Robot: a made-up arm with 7 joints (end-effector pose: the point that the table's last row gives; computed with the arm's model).
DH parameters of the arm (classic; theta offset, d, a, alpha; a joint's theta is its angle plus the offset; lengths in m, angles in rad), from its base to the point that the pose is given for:
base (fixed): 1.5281 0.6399 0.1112 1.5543
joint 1: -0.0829 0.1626 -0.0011 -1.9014
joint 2: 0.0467 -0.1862 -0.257 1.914
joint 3: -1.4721 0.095 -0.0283 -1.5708
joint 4: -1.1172 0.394 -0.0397 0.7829
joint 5: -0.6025 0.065 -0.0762 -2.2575
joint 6: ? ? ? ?
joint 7: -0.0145 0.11 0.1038 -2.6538
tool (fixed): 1.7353 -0.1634 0 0
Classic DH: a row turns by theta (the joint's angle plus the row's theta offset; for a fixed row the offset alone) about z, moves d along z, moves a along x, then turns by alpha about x.
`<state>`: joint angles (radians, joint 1 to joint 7).
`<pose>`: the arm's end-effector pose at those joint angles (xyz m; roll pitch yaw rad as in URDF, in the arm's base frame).
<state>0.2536 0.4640 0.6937 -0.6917 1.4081 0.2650 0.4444</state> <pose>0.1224 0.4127 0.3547 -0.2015 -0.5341 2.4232</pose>
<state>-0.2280 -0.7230 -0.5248 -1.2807 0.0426 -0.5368 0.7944</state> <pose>0.7248 -0.2414 0.4116 -1.8936 0.3099 0.6826</pose>
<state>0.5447 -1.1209 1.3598 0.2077 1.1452 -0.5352 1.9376</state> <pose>0.1335 0.0920 0.8661 2.1621 -0.3891 -1.4075</pose>
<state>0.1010 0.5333 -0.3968 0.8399 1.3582 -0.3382 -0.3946</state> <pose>-0.2646 0.0770 0.4934 2.2839 -1.0706 1.6758</pose>
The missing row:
joint 6: -0.2013 0.3155 0.0528 -0.7136
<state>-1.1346 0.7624 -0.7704 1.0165 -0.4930 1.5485 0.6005</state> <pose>0.0079 -0.3925 0.8934 -2.8969 -0.3350 0.1286</pose>
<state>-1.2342 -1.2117 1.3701 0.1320 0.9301 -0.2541 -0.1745</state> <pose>0.1722 0.4646 0.5714 -0.5059 0.0982 2.4875</pose>
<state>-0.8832 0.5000 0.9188 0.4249 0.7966 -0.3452 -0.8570</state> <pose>-0.2120 0.1973 0.6761 1.4516 -1.4911 2.3753</pose>
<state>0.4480 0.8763 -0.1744 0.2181 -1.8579 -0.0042 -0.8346</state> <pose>0.6827 0.1190 0.4165 -0.8538 0.4613 1.3719</pose>
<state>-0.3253 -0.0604 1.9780 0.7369 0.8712 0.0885 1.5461</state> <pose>-0.0900 -0.0961 0.8591 1.1513 -0.8255 0.9172</pose>
